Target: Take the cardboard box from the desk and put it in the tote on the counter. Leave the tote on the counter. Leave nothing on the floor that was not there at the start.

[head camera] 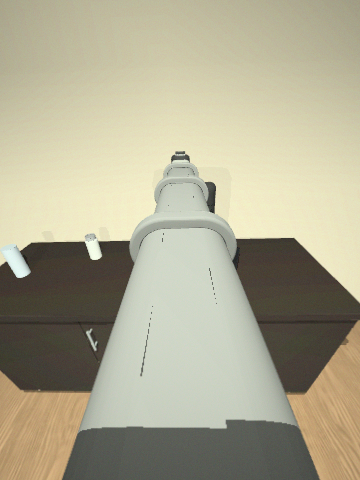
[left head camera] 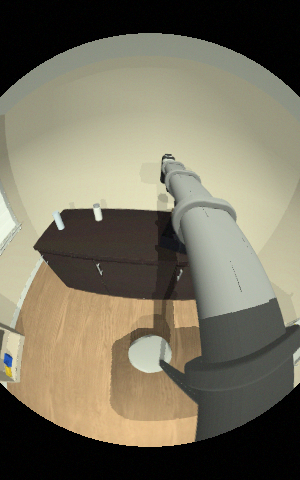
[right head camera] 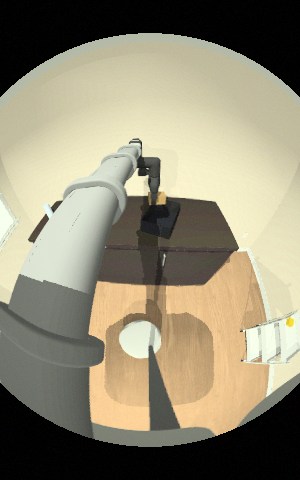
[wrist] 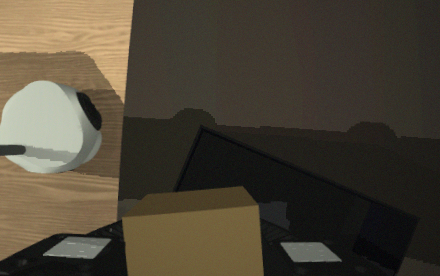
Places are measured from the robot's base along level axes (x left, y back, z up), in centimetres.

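Pixels of known places: gripper, between the fingertips: [right head camera: 152, 201] [wrist: 198, 233]; robot's base, origin of its link: [left head camera: 149, 352] [right head camera: 140, 338].
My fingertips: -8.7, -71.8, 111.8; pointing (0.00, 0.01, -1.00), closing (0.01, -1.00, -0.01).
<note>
Ahead of a thing's pixels: the offset from my fingertips to its middle, as dx, dy, dz. Level surfaces: height alone.
The tan cardboard box @[-1.8, -0.2, +2.5] [right head camera: 157, 199] [wrist: 194, 245] is between the two fingers of my gripper [right head camera: 155, 194] [wrist: 198, 233], which is shut on it and holds it up over the counter. The black open tote @[-6.8, -10.0, -18.6] [right head camera: 161, 223] [wrist: 300, 187] stands turned at an angle on the dark counter @[dz -23.6] [head camera: 300, 280] [left head camera: 115, 235] [right head camera: 200, 227] [wrist: 280, 60]. In the right head view the box shows at the tote's back end. In the wrist view it hides part of the tote's near side. I cannot tell how high it hangs. In the head camera view my arm hides the box.
A light blue cylinder @[+95.1, -15.4, -15.1] [head camera: 16, 261] [left head camera: 59, 221] [right head camera: 48, 210] and a white capped bottle @[+60.6, -29.2, -16.2] [head camera: 93, 247] [left head camera: 97, 213] stand at the counter's left. A wall rises behind the counter. A white rack [right head camera: 248, 345] stands at the far right. A shelf with blue and yellow things is at the far left.
</note>
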